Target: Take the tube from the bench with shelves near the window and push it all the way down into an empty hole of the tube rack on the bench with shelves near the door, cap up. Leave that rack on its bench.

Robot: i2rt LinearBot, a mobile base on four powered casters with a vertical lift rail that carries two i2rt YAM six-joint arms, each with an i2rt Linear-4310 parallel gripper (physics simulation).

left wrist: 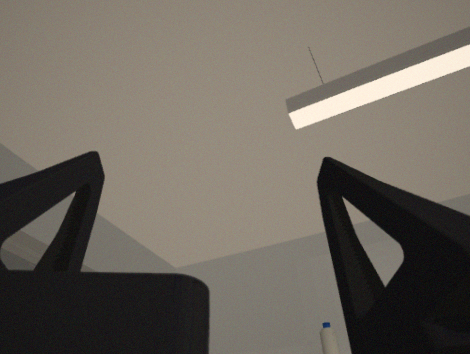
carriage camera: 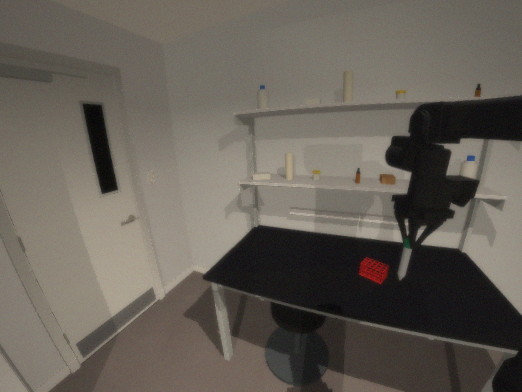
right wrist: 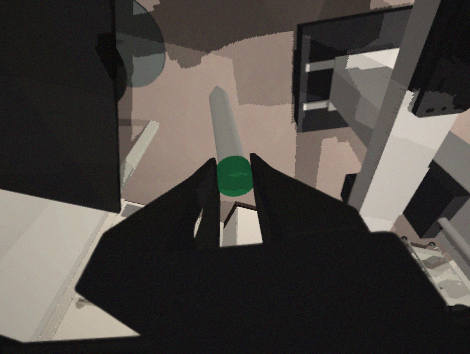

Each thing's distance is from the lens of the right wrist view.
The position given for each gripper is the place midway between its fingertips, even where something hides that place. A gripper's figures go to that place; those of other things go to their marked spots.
right gripper (right wrist: 233,164): 12 cm
tube with a green cap (right wrist: 234,176): 11 cm
door (right wrist: 74,317): 194 cm
tall white cabinet (right wrist: 241,226): 186 cm
The marked spots on the door and the tube with a green cap are 187 cm apart.
